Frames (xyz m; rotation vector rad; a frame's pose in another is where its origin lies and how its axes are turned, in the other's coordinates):
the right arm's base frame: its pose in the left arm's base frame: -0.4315 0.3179 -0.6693 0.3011 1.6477 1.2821
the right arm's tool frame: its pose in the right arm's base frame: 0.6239 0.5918 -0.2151 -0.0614 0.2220 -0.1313
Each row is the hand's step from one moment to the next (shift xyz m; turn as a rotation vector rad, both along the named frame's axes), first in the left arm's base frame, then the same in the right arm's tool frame.
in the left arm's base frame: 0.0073 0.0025 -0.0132 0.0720 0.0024 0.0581
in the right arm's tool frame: 0.0054 -0.0124 0.0072 -0.0789 0.0116 0.0469
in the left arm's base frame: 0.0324 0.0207 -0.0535 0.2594 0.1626 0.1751
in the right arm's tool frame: 0.0254 -0.0467 0.0388 -0.1878 0.0844 0.2864
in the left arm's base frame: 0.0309 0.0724 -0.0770 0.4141 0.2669 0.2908
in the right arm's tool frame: 0.0665 -0.0409 0.0777 -0.3035 0.1465 0.4623
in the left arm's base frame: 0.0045 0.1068 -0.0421 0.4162 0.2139 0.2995
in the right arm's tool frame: 0.0762 0.0134 0.0850 -0.3360 0.1285 0.4234
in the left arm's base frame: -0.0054 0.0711 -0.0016 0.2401 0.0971 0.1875
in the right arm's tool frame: 0.0386 0.0330 0.0501 -0.2160 0.0736 0.2239
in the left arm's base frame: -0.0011 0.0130 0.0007 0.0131 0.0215 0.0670
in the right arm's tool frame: 0.0065 0.0068 0.0090 -0.0406 0.0545 0.0223
